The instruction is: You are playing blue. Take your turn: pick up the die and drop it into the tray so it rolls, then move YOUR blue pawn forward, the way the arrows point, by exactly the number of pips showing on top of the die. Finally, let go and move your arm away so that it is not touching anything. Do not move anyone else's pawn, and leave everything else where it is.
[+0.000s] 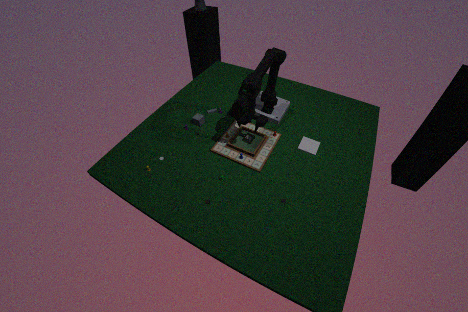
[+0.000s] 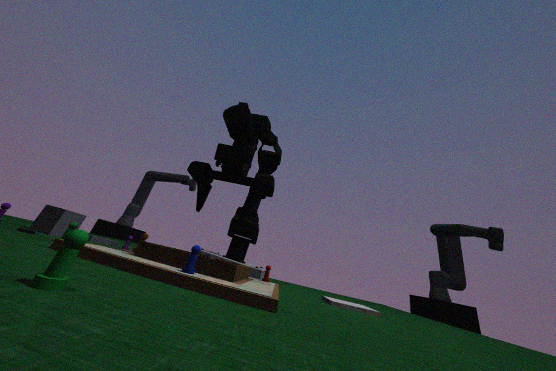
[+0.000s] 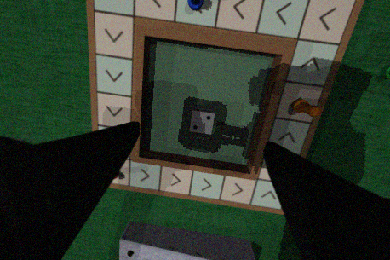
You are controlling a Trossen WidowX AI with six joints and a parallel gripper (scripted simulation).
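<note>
My gripper tip is 11 cm short of the blue pawn, 2 cm to the right of it and 8 cm above it. Round my gripper tip: green tray 10 cm below; then white die 1 cm behind, 8 cm below; then orange pawn 1 cm ahead, 11 cm to the right, 8 cm below.
</note>
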